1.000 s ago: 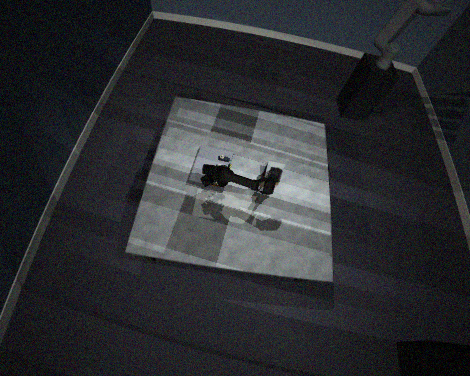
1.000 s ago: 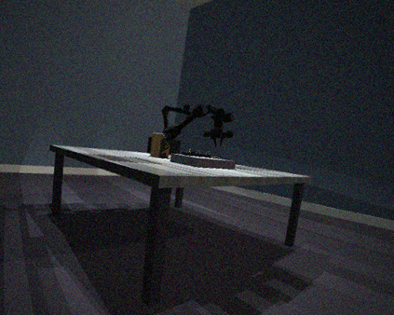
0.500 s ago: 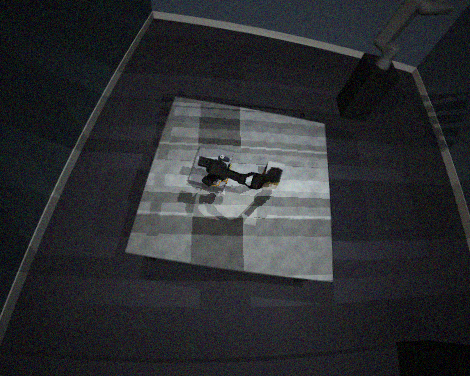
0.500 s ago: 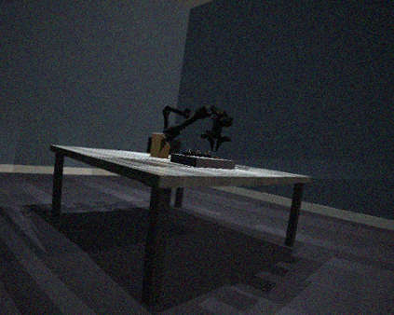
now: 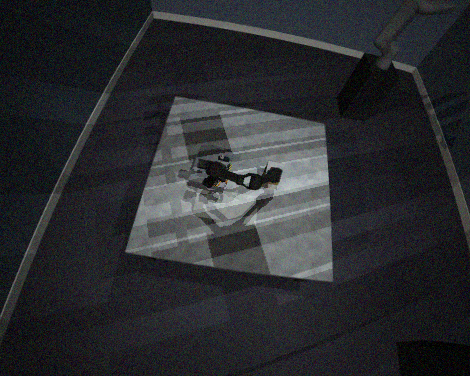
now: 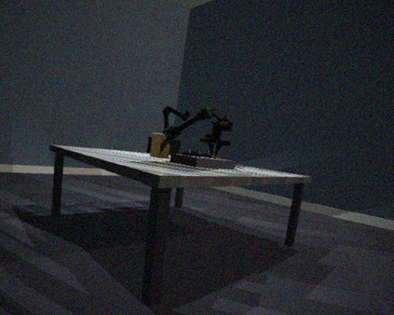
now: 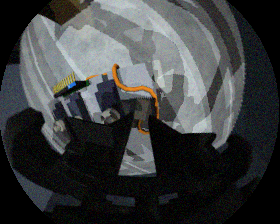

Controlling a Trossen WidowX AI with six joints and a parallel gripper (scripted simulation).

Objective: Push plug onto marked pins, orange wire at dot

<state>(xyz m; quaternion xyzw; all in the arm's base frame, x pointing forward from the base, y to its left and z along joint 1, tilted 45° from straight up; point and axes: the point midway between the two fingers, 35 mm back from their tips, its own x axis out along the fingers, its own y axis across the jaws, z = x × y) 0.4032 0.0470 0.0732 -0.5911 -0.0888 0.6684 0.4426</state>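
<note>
Right now my gripper tip is 70 mm short of the grey holder plate, 130 mm to the left of it and 40 mm above it.
</note>
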